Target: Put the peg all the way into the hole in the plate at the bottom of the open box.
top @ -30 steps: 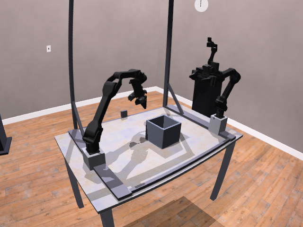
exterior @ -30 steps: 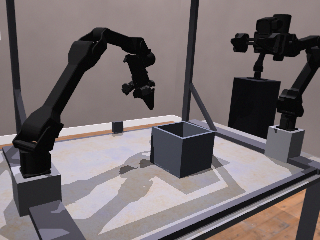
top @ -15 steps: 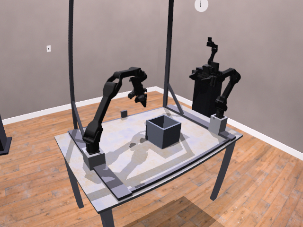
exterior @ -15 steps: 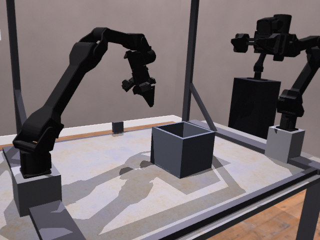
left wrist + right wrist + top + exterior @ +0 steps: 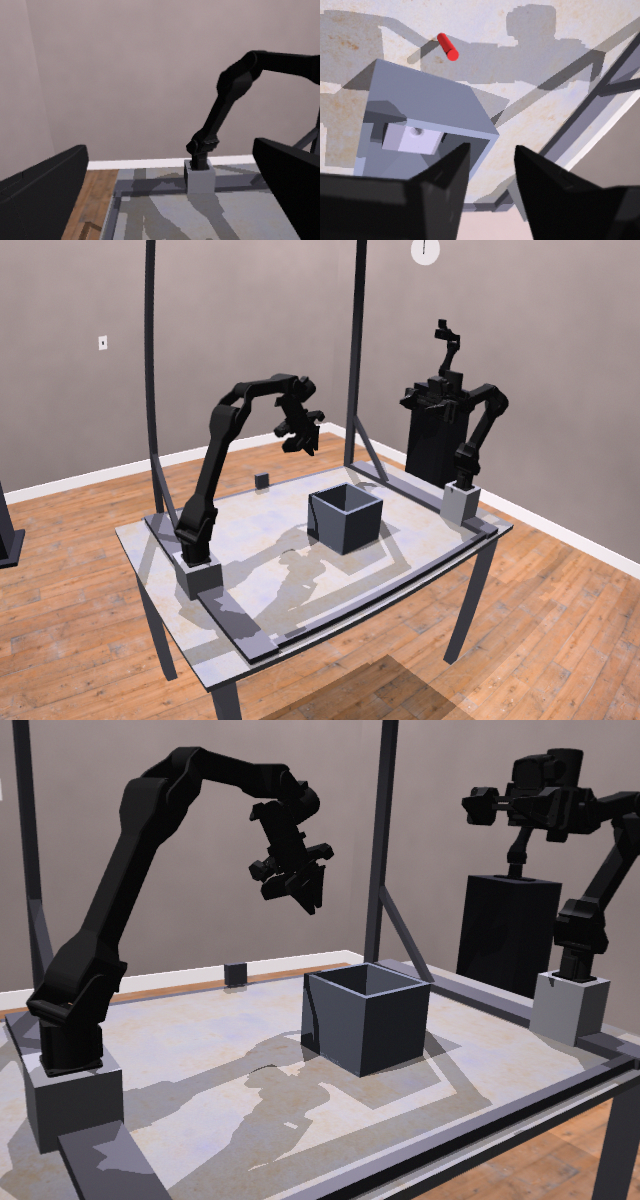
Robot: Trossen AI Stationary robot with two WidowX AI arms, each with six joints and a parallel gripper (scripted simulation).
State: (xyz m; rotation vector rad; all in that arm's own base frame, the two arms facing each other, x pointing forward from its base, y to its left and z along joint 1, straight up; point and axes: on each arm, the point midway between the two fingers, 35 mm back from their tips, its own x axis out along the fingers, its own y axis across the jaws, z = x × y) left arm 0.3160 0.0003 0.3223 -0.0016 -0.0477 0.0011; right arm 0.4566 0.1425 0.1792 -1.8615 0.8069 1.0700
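Right now the red peg is 10 mm behind my right hand, 30 mm to the left of it and 230 mm below it. Round my right hand: plate 130 mm ahead, 60 mm to the left, 220 mm below.
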